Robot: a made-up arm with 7 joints. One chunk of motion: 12 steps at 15 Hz.
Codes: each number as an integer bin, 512 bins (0 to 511) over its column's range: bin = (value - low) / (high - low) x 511, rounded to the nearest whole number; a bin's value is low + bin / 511 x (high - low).
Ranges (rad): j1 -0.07..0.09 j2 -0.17..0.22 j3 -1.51..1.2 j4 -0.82..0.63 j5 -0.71..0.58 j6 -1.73..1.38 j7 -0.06..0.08
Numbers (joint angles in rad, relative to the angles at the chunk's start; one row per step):
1: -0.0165 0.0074 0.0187 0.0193 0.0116 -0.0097 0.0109
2: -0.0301 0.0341 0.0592 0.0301 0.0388 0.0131 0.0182
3: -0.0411 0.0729 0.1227 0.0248 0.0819 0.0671 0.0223
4: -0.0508 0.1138 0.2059 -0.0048 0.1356 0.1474 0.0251
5: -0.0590 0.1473 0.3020 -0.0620 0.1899 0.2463 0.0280
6: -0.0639 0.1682 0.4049 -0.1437 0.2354 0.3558 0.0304
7: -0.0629 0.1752 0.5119 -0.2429 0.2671 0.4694 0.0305
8: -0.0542 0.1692 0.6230 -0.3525 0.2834 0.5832 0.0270
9: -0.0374 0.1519 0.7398 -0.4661 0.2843 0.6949 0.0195
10: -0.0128 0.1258 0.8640 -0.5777 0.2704 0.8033 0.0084
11: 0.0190 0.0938 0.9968 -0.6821 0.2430 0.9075 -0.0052
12: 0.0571 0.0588 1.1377 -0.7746 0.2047 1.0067 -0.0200
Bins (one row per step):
1: 171 232 288 296 286 283 259
2: 127 267 296 300 297 286 285
3: 92 318 308 298 314 295 300
4: 61 372 324 287 335 308 311
5: 35 416 342 267 356 325 321
6: 19 443 361 238 374 343 330
7: 23 452 381 203 387 361 330
8: 50 444 402 165 394 380 318
9: 104 422 424 125 394 398 290
10: 183 388 448 85 388 416 250
11: 284 346 473 49 378 433 200
12: 406 300 499 16 362 450 146

